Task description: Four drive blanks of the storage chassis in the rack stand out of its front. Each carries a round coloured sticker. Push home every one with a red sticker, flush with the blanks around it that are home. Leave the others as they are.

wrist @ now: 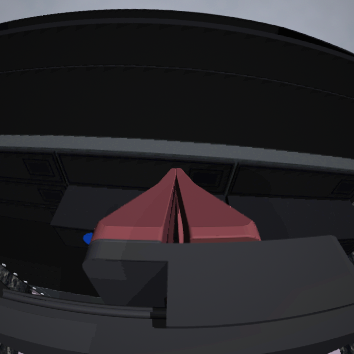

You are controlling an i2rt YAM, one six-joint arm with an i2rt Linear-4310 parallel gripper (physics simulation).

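My gripper [175, 176] is shut, with its two red fingertips together and nothing between them. It is in front of the top row of the chassis blanks, close to a flush blank [120, 172]. Below that row, a blank standing out [95, 202] shows its dark top face left of the fingers. A blue sticker [88, 238] shows on its front, partly hidden by the left finger. Another blank standing out [295, 212] shows its top face on the right; its front and sticker are hidden behind the gripper body. No red sticker shows in this view.
A grey edge strip [150, 146] of the chassis runs across above the top row. The dark chassis top [175, 100] stretches behind it. Flush blanks [25, 175] show at the far left. Another top-row blank [285, 180] is at the right.
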